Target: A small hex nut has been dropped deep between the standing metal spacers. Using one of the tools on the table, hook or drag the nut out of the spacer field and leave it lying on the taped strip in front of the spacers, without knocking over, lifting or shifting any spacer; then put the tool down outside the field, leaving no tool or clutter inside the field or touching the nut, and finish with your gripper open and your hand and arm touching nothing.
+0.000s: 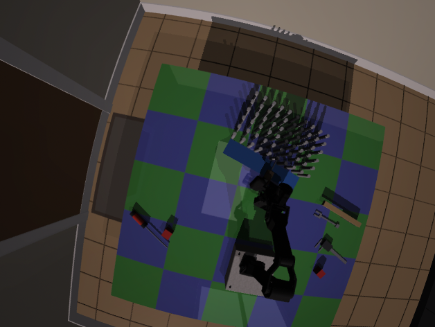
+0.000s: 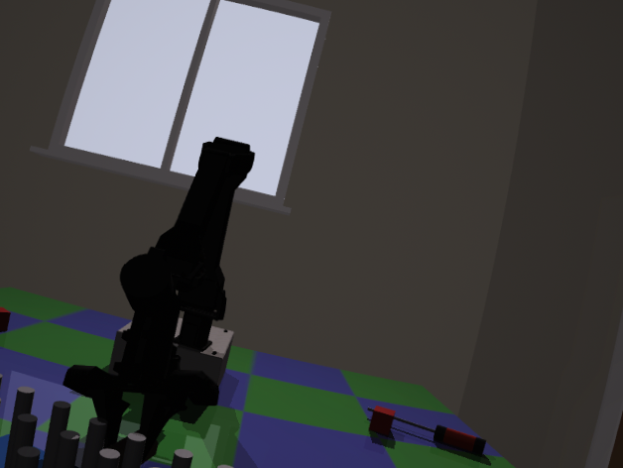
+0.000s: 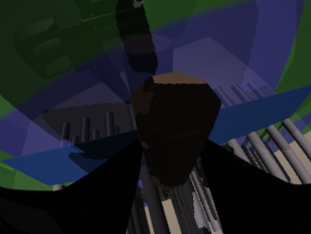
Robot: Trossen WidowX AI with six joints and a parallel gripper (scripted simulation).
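The blue taped strip lies 60 mm ahead of my gripper tip, 30 mm to the left of it and 30 mm below it.
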